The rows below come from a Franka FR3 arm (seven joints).
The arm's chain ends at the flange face. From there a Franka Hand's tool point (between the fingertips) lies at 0.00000 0.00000 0.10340 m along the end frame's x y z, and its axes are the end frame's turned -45 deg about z.
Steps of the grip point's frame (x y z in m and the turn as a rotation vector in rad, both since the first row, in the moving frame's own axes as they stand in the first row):
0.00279 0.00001 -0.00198 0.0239 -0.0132 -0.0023
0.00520 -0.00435 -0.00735 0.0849 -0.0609 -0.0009
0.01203 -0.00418 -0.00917 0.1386 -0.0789 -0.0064
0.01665 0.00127 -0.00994 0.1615 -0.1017 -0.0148
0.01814 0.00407 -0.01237 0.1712 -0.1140 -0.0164
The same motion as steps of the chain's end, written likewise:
0.00469 -0.00119 -0.00194 0.0076 -0.0262 -0.0023
0.01124 -0.00501 -0.00679 0.0170 -0.1031 -0.0009
0.02140 -0.00717 -0.00786 0.0422 -0.1538 -0.0064
0.03183 -0.00667 -0.00806 0.0423 -0.1861 -0.0148
0.03644 -0.00597 -0.01019 0.0404 -0.2017 -0.0164

